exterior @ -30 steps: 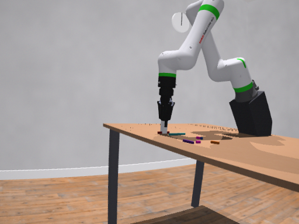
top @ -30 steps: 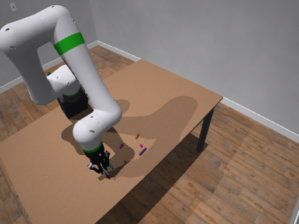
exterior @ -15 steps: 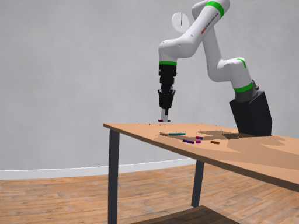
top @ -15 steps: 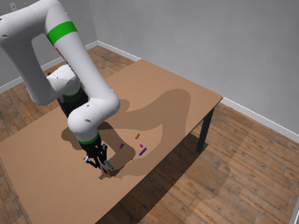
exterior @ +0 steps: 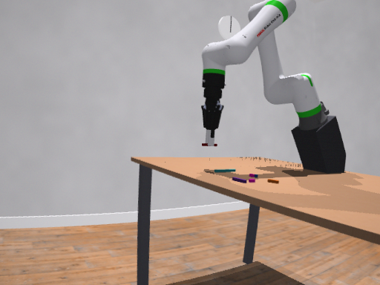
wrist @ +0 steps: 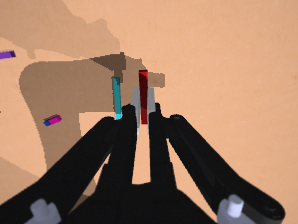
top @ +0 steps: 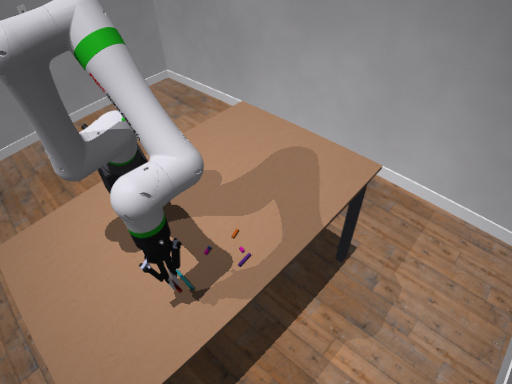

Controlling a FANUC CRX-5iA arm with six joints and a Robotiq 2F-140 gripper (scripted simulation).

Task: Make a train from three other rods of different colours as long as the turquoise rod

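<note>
My hand is 210 mm to the right of the blue rod, 130 mm above it and 40 mm past it. Round my hand: purple rod (230 mm to the left, 130 mm below, 100 mm ahead); red rod (30 mm below); turquoise rod (130 mm below, 60 mm to the left, 40 mm behind).
</note>
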